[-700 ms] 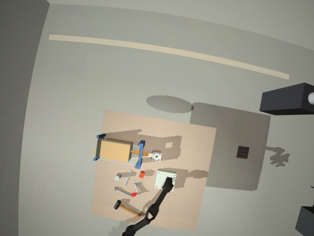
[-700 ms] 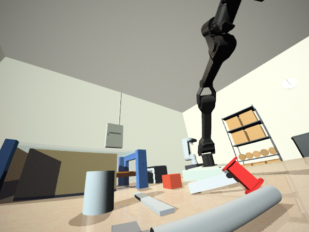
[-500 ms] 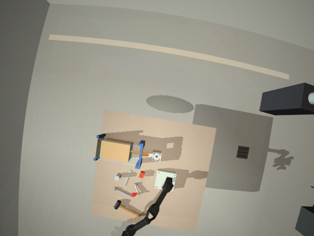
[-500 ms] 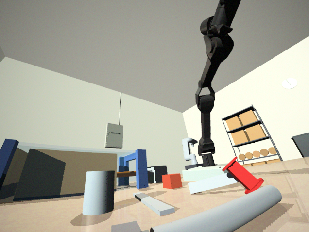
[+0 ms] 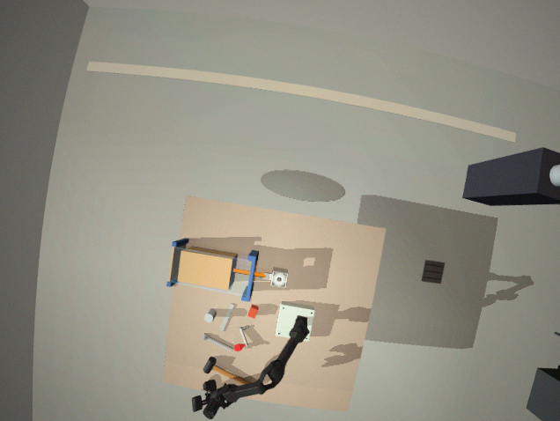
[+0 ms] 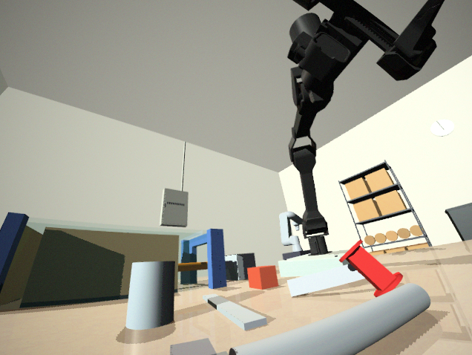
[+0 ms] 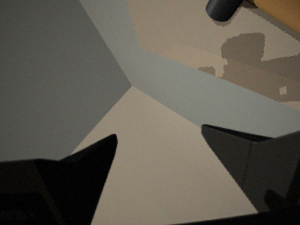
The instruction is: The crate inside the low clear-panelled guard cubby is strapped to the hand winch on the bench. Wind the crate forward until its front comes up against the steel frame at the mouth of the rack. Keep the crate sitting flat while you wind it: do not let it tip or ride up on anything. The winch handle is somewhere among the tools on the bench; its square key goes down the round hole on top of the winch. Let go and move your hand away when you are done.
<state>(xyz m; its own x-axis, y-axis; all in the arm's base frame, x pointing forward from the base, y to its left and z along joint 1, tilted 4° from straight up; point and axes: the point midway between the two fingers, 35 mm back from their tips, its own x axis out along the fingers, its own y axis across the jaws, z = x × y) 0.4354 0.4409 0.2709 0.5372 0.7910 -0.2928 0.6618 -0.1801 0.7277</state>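
My gripper tip is 14 cm past the winch crank handle, 26 cm to the left of it and 25 cm above it. From my gripper tip the other things lie so: flat bar: 37 cm to the right, 27 cm below; red knob: 13 cm behind, 21 cm to the right, 24 cm below; clear-panelled cubby: 13 cm ahead, 69 cm to the right, 15 cm below.
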